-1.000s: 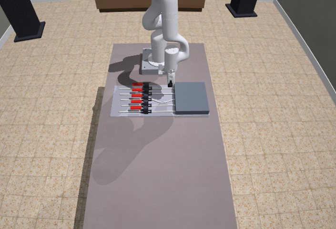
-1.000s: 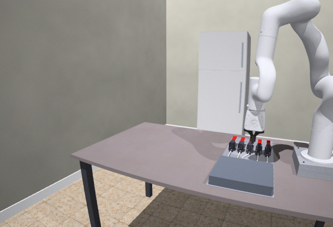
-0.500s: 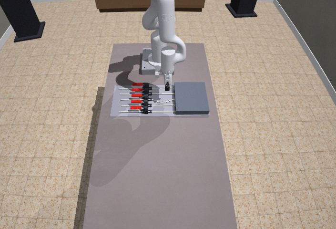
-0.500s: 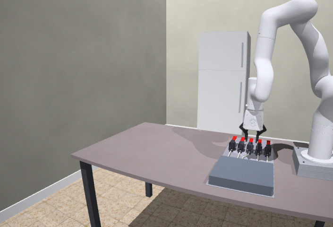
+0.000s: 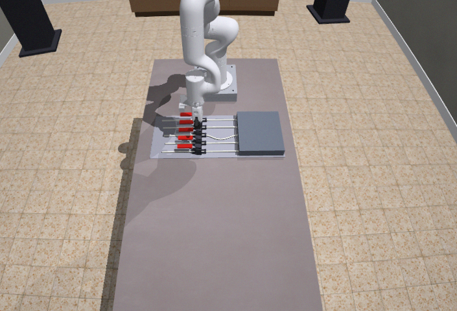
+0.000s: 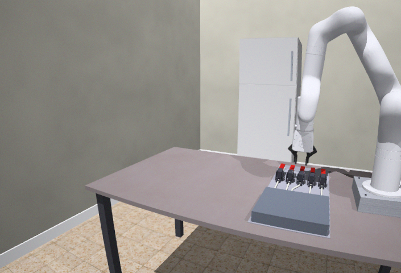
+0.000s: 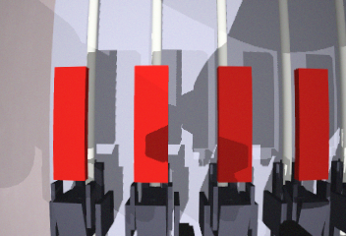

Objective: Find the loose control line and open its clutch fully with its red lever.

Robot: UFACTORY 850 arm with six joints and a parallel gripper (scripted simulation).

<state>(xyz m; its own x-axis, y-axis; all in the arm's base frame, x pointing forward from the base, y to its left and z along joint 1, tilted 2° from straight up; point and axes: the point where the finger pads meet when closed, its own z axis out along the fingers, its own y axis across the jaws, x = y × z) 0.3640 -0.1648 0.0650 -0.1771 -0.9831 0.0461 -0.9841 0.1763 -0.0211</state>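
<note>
Now: hand 14 cm to the left of the pale base plate, 12 cm above it and 3 cm past it.
</note>
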